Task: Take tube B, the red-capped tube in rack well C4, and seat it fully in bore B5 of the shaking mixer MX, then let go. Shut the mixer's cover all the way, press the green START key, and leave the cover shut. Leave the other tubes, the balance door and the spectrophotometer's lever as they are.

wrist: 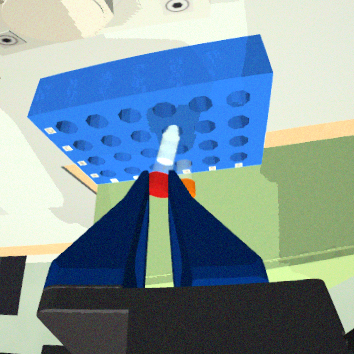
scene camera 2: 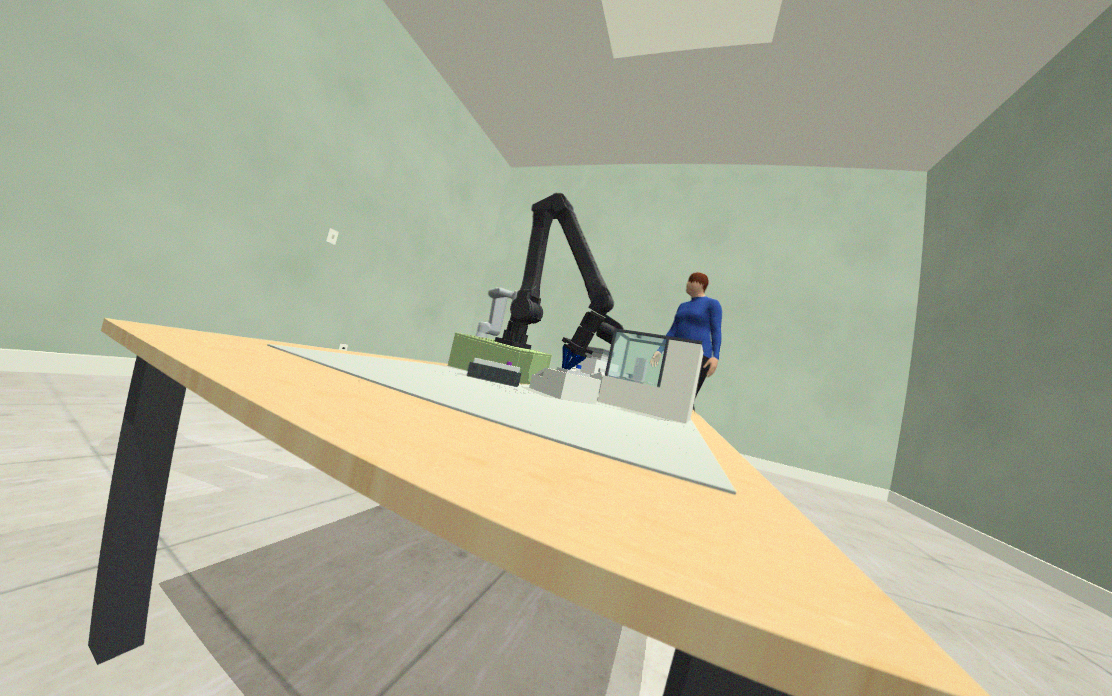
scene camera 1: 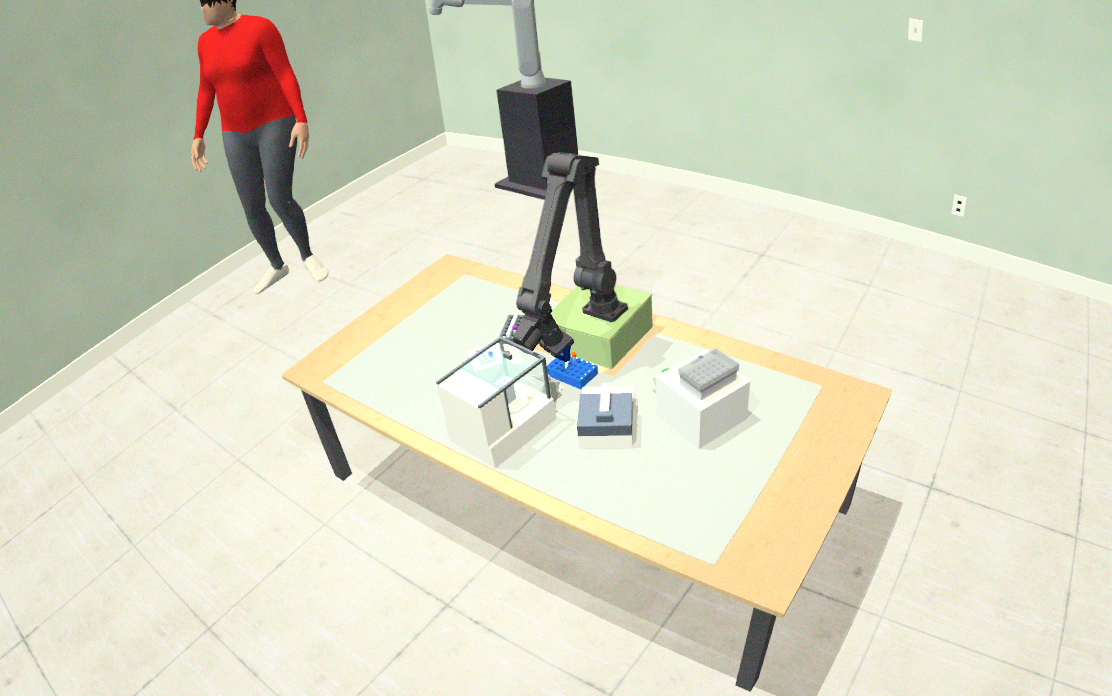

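Pixels of known places: gripper, fingertip midpoint: (wrist: 158,178) (scene camera 1: 566,359); arm's base, origin of the base link: (scene camera 2: 513,345) (scene camera 1: 605,310).
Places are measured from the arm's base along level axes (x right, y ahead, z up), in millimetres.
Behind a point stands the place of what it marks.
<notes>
My gripper (scene camera 1: 566,352) {x -12, y 208, z -48 mm} (scene camera 2: 572,358) {x -12, y 208, z -48 mm} (wrist: 158,178) {x -12, y 208, z -48 mm} is shut on the red cap of tube B (wrist: 159,185) {x -11, y 210, z -43 mm}. The clear tube body points towards the blue rack (scene camera 1: 581,376) {x -70, y 216, z -78 mm} (wrist: 210,57) {x 22, y 238, z -97 mm}. The tip shows outside the wells, over the rack's top; its exact height is hard to tell. An orange-capped tube (scene camera 1: 574,354) {x -8, y 168, z -56 mm} (wrist: 189,188) {x 0, y 171, z -58 mm} stands in the rack beside the held tube. A white box (scene camera 1: 699,414) {x -491, y 259, z 10 mm} with a grey, grid-patterned block (scene camera 1: 709,371) {x -467, y 174, z 80 mm} on top, and a small green part (scene camera 1: 665,370) {x -284, y 104, z -41 mm} near it, may be the mixer; its cover and bores cannot be made out.
The balance (scene camera 1: 471,406) {x -54, y 611, z 86 mm} (scene camera 2: 681,377) {x 78, y 573, z 1 mm}, with glass panes, stands left of the rack in scene camera 1. A box with a dark lid (scene camera 1: 592,416) {x -237, y 376, z -31 mm} stands in front of the rack. The arm's green base block (scene camera 1: 587,340) {x -18, y 116, z -34 mm} (scene camera 2: 469,350) {x 165, y -47, z -49 mm} stands behind. A dark slotted unit (scene camera 2: 493,374) {x 293, y 155, z -92 mm} carries a purple part.
</notes>
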